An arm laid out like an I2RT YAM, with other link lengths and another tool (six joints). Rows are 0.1 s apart.
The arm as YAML. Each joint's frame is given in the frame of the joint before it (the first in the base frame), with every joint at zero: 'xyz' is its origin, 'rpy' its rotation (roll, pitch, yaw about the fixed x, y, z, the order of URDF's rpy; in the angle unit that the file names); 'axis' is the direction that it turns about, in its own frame. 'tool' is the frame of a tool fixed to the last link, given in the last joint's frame.
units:
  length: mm
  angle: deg
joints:
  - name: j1
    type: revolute
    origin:
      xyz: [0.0, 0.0, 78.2]
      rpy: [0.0, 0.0, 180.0]
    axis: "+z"
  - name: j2
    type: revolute
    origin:
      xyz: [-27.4, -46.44, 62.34]
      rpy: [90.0, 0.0, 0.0]
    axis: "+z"
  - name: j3
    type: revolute
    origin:
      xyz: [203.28, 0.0, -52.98]
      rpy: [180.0, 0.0, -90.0]
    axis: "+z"
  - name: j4
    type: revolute
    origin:
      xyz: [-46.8, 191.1, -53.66]
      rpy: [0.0, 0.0, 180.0]
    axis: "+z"
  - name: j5
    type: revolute
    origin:
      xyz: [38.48, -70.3, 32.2]
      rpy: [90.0, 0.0, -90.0]
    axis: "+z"
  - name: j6
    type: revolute
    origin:
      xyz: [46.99, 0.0, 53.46]
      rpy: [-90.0, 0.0, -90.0]
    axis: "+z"
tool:
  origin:
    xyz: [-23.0, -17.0, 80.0]
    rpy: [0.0, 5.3, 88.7]
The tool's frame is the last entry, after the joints.
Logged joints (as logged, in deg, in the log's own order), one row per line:
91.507 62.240 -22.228 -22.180 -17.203 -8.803
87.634 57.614 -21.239 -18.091 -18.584 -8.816
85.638 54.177 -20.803 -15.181 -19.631 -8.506
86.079 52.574 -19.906 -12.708 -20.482 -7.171
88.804 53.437 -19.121 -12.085 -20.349 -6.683
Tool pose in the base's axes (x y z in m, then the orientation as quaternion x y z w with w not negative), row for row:
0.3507 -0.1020 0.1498 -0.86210 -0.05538 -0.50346 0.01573
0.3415 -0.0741 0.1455 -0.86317 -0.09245 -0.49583 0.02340
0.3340 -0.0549 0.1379 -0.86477 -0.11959 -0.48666 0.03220
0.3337 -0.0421 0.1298 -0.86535 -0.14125 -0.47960 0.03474
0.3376 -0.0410 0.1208 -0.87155 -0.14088 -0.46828 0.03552
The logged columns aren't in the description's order. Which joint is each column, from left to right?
Columns, left to right: j2, j3, j5, j1, j6, j4.
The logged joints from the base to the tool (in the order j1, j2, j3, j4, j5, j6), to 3 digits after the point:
-22.180 91.507 62.240 -8.803 -22.228 -17.203
-18.091 87.634 57.614 -8.816 -21.239 -18.584
-15.181 85.638 54.177 -8.506 -20.803 -19.631
-12.708 86.079 52.574 -7.171 -19.906 -20.482
-12.085 88.804 53.437 -6.683 -19.121 -20.349

